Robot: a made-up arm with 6 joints. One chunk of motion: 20 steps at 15 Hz.
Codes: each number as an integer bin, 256 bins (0 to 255) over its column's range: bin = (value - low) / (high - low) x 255, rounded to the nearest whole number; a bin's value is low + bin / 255 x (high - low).
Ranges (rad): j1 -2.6..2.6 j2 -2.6..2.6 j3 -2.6..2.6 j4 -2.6..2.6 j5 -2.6..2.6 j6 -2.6..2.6
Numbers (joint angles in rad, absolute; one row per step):
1: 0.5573 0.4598 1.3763 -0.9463 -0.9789 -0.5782
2: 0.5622 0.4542 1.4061 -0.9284 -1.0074 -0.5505
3: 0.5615 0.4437 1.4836 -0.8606 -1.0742 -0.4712
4: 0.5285 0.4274 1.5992 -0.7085 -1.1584 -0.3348
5: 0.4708 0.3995 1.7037 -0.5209 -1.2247 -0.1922
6: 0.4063 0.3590 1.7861 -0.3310 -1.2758 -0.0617
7: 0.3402 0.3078 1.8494 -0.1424 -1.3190 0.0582
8: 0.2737 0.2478 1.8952 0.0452 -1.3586 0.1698
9: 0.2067 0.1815 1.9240 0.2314 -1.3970 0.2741
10: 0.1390 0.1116 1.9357 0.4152 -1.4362 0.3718
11: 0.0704 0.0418 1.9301 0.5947 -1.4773 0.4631
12: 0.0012 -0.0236 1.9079 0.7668 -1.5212 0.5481
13: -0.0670 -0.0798 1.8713 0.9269 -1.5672 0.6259
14: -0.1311 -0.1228 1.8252 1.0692 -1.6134 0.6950
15: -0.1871 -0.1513 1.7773 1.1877 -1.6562 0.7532
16: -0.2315 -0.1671 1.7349 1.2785 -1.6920 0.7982
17: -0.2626 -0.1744 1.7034 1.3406 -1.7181 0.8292
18: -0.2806 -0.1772 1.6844 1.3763 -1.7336 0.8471
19: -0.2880 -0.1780 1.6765 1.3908 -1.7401 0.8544
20: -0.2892 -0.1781 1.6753 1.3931 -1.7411 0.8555
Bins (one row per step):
1: 155 150 195 81 79 99
2: 155 150 196 82 78 101
3: 155 149 200 85 75 104
4: 153 148 206 93 71 111
5: 151 147 211 102 67 118
6: 147 145 215 111 65 124
7: 144 143 218 121 63 130
8: 141 140 220 130 61 136
9: 138 136 222 139 59 141
10: 134 133 222 148 57 146
11: 131 130 222 157 55 150
12: 128 126 221 165 53 154
13: 124 124 219 173 51 158
14: 121 121 217 180 48 162
15: 118 120 215 186 46 164
16: 116 119 213 190 45 167
17: 115 119 211 193 43 168
18: 114 119 210 195 42 169
19: 113 119 210 196 42 169
20: 113 119 210 196 42 169

